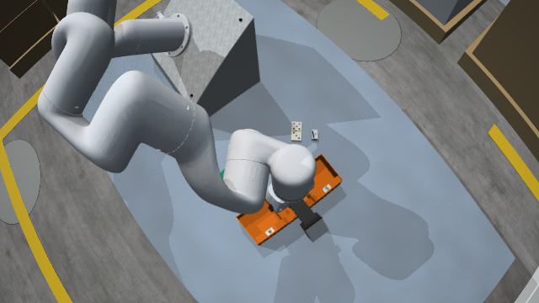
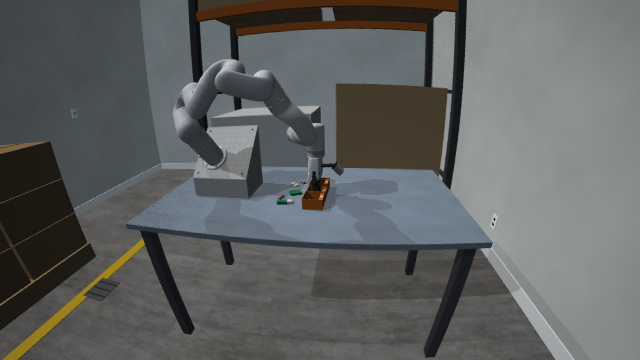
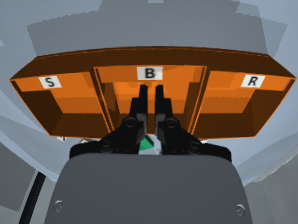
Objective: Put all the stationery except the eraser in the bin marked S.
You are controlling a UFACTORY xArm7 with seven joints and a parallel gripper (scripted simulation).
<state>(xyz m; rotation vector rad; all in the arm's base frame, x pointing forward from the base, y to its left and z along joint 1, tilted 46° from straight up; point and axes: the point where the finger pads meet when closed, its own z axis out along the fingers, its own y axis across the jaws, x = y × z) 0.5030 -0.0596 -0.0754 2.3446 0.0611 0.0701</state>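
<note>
My gripper is now 2 cm above the orange bin. The rest, counted from my hand: red battery: 15 cm behind, 4 cm to the right, 4 cm below; green-and-white eraser: 12 cm behind, 9 cm to the right, 4 cm below; green block: 11 cm behind, 4 cm below, 2 cm to the left.
</note>
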